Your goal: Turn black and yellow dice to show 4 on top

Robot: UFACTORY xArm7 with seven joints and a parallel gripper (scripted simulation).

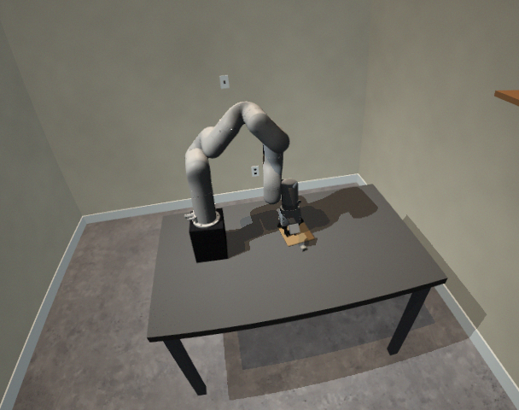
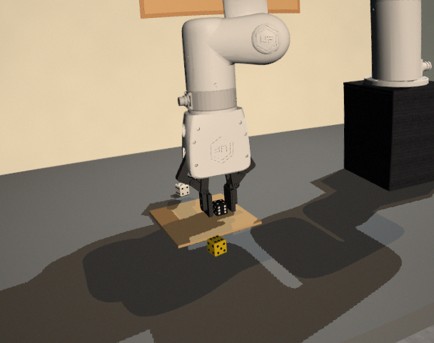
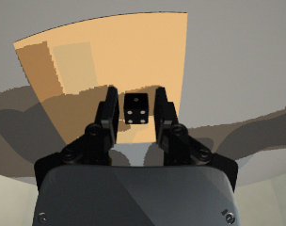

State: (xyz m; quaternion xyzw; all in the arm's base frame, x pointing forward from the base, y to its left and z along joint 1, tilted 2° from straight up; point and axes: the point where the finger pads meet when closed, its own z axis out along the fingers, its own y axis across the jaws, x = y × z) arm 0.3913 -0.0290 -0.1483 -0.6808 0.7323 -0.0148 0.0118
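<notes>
Now: the black die 10 mm below my hand. From my hand the other things lie so: tan mat 30 mm ahead, 20 mm below; yellow die 110 mm to the left, 60 mm ahead, 20 mm below; white die 120 mm to the right, 20 mm below, 20 mm ahead.
</notes>
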